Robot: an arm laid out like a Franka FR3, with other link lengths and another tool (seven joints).
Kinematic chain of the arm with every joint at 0, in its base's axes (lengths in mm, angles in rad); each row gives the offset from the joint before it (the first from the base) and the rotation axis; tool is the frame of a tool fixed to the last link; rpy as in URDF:
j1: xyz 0 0 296.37 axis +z
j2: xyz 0 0 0 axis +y
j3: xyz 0 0 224.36 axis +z
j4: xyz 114.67 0 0 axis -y
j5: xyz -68.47 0 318.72 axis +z
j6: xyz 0 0 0 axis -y
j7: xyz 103.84 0 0 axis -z
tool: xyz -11 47 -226.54 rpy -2.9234 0 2.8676
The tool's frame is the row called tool.
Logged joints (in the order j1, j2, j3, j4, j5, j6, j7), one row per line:
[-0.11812, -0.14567, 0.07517, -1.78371, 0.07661, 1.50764, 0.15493]
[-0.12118, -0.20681, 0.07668, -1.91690, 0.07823, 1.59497, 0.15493]
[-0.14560, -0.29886, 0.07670, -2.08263, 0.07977, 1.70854, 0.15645]
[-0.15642, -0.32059, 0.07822, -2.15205, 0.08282, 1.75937, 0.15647]
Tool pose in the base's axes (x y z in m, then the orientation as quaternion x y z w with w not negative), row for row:
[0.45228, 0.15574, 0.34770, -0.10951, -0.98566, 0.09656, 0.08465]
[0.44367, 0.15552, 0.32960, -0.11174, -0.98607, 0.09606, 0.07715]
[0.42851, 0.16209, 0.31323, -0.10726, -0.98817, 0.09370, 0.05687]
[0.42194, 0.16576, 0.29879, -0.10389, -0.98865, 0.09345, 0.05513]
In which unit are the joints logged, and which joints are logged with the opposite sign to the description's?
The joints are logged in radians. Opposite sign: j1.
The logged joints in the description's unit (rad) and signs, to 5 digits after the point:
[0.11812, -0.14567, 0.07517, -1.78371, 0.07661, 1.50764, 0.15493]
[0.12118, -0.20681, 0.07668, -1.91690, 0.07823, 1.59497, 0.15493]
[0.14560, -0.29886, 0.07670, -2.08263, 0.07977, 1.70854, 0.15645]
[0.15642, -0.32059, 0.07822, -2.15205, 0.08282, 1.75937, 0.15647]

